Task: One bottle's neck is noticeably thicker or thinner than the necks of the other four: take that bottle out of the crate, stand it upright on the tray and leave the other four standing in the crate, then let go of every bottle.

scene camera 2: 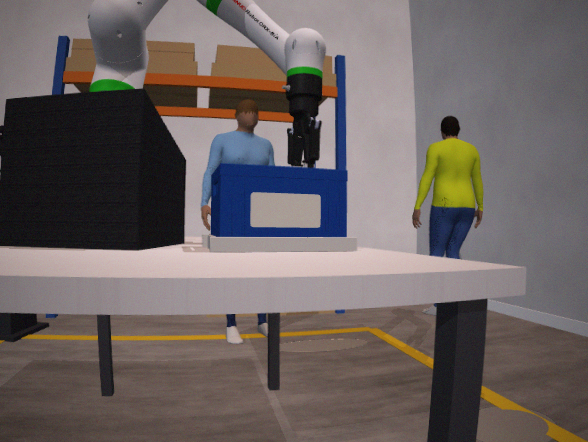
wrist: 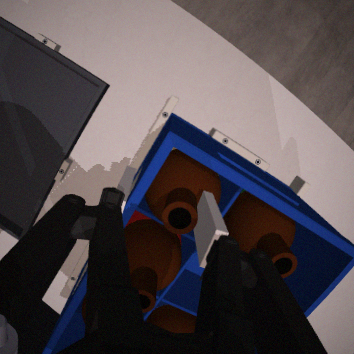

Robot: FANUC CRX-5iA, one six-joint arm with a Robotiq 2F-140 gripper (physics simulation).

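Seen in the pictures: gripper, between the fingertips: [wrist: 164,194]; arm's base, origin of its link: [scene camera 2: 108,125].
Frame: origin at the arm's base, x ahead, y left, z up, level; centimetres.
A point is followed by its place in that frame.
A blue crate [scene camera 2: 232,215] @[y -13.3, x 32.9, z -22.2 cm] [wrist: 327,265] @[y -7.0, x 54.0, z -13.6 cm] stands on the table. Brown bottles stand in its compartments in the wrist view: one at the top [wrist: 186,175] @[y 6.9, x 50.0, z -16.9 cm], one at the right [wrist: 262,220] @[y -1.1, x 52.1, z -17.2 cm], one at the left [wrist: 154,247] @[y 3.6, x 42.8, z -17.7 cm], one at the bottom [wrist: 172,318] @[y -5.6, x 36.3, z -19.4 cm] and part of another behind the left finger. My gripper [scene camera 2: 304,164] [wrist: 164,194] @[y 7.4, x 48.0, z -15.4 cm] points down at the crate's top, fingers apart. The top bottle's neck shows between the fingers, nearer the right pad, with a gap to the left finger. I cannot tell which neck differs. The dark tray [wrist: 35,65] @[y 27.5, x 44.2, z -28.9 cm] lies left of the crate.
Pale stops with screws [wrist: 240,149] @[y 2.5, x 55.2, z -26.4 cm] stand on the table around the crate and tray. The black robot pedestal [scene camera 2: 75,170] @[y -13.5, x -0.8, z -13.1 cm] stands left of the crate in the scene view. Two people [scene camera 2: 242,147] [scene camera 2: 455,172] and a rack [scene camera 2: 341,115] are behind the table.
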